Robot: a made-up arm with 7 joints.
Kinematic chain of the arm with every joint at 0, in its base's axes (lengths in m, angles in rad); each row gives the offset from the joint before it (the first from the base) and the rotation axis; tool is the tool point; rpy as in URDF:
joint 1: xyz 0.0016 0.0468 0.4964 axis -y
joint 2: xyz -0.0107 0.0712 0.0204 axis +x
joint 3: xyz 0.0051 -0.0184 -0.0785 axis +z
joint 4: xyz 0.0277 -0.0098 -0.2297 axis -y
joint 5: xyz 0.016 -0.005 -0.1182 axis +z
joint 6: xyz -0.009 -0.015 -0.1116 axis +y
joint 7: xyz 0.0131 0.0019 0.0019 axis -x
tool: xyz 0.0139 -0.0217 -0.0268 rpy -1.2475 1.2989 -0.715
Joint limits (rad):
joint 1: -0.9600..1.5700
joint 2: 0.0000..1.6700
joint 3: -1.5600..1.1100
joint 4: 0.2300..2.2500
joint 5: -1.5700..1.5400
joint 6: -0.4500..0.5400
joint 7: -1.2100..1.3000
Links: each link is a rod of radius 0.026 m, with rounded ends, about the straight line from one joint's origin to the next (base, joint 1, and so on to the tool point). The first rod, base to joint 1, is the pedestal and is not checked.
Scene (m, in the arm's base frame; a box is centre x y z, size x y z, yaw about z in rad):
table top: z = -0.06
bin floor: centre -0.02 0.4 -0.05 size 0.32 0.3 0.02 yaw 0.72
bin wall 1: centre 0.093 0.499 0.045 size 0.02 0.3 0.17 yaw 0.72
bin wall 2: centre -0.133 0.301 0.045 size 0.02 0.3 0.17 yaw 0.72
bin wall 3: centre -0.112 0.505 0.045 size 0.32 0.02 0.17 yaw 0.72
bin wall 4: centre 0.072 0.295 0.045 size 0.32 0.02 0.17 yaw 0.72
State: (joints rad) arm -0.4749 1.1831 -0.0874 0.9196 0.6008 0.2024 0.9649
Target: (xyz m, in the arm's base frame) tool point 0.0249 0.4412 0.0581
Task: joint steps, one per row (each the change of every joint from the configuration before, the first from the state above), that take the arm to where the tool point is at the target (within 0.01 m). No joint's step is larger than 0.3 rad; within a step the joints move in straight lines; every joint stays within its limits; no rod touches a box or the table.
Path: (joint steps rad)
1: -0.2120 -0.2413 0.1450 -0.0136 0.0028 0.0291 -0.0984
2: -0.2120 -0.2414 0.1451 -0.0136 0.0027 0.0292 -0.0983
3: 0.2227 0.0344 -0.1326 -0.2069 -0.0211 0.0893 -0.0874
4: 0.2227 0.0343 -0.1325 -0.2069 -0.0212 0.0894 -0.0873
5: 0.2228 0.0344 -0.1326 -0.2069 -0.0211 0.0894 -0.0874

